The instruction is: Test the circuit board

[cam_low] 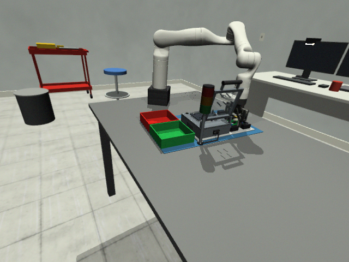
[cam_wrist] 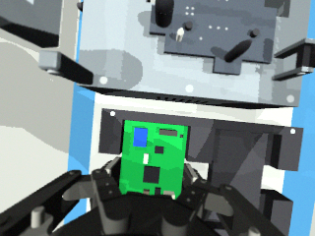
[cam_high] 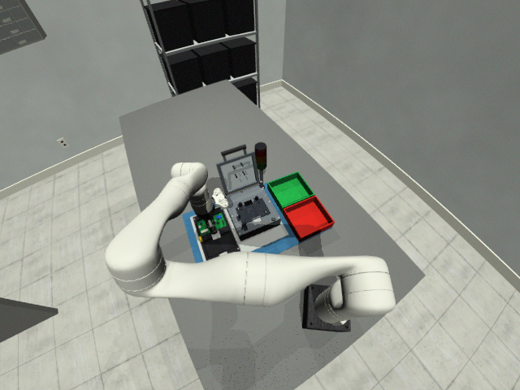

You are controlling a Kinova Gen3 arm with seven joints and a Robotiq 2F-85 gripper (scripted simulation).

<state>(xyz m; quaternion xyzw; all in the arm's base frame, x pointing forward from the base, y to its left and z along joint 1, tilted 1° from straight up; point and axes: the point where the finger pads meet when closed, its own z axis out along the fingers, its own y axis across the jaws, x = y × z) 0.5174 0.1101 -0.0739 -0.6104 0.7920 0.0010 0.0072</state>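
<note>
My gripper is now right at the green circuit board. Round my hand: clear lid: 19 cm to the right, 16 cm above, 4 cm ahead; tester bed: 15 cm to the right, 8 cm behind, 5 cm above; green bin: 36 cm to the right, 9 cm behind, 1 cm below.
</note>
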